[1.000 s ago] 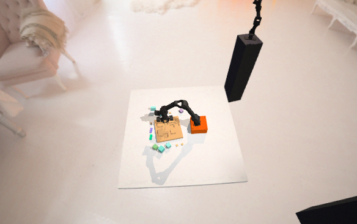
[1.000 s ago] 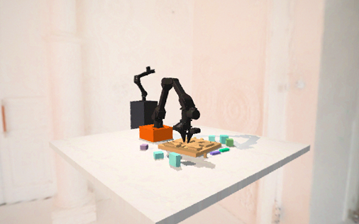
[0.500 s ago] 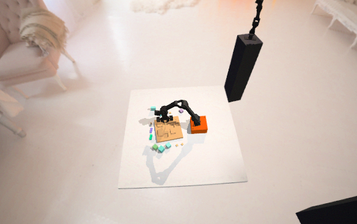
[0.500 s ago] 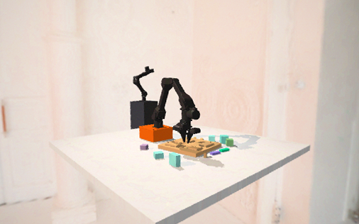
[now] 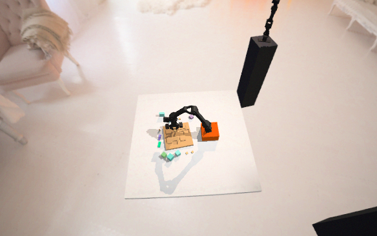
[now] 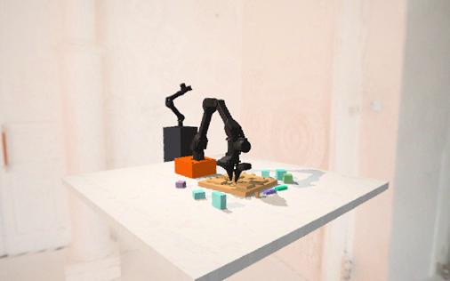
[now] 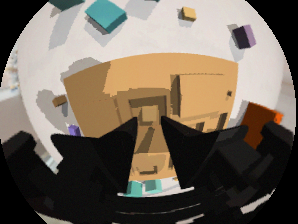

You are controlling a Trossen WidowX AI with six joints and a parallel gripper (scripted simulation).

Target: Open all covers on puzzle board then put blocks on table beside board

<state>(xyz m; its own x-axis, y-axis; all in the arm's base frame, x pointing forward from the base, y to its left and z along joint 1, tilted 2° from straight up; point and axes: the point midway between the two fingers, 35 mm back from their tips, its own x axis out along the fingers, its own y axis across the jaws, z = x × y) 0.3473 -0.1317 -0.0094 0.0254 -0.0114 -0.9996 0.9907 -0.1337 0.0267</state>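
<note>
Right now the tan puzzle board is 10 mm behind my gripper tip, 50 mm to the left of it and 10 mm below it. From my gripper tip the other things lie so: purple bar: 180 mm ahead, 40 mm to the left, 30 mm below; then green bar: 200 mm ahead, 120 mm to the left, 30 mm below; then purple block: 230 mm behind, 140 mm to the right, 20 mm below.
</note>
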